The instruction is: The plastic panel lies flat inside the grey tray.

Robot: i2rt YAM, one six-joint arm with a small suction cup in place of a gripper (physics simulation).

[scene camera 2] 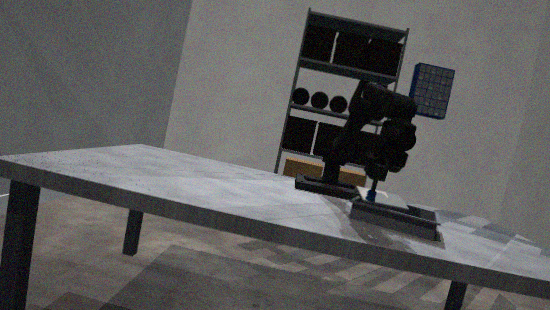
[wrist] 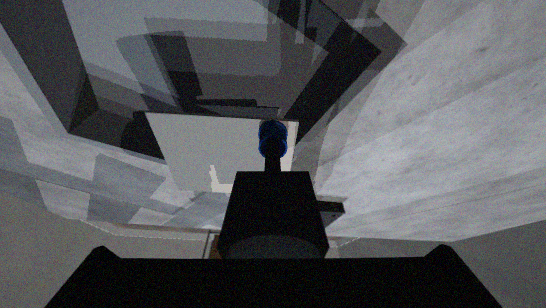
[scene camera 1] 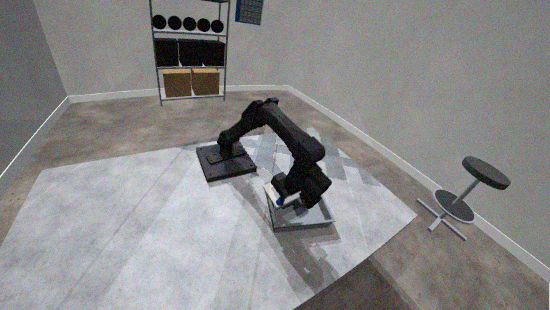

My suction cup (wrist: 272,128) is 0.14 m from the lens. A plastic panel (wrist: 203,152) is 0.19 m from the lens. The marked spots on the plastic panel and my suction cup are 0.09 m apart.
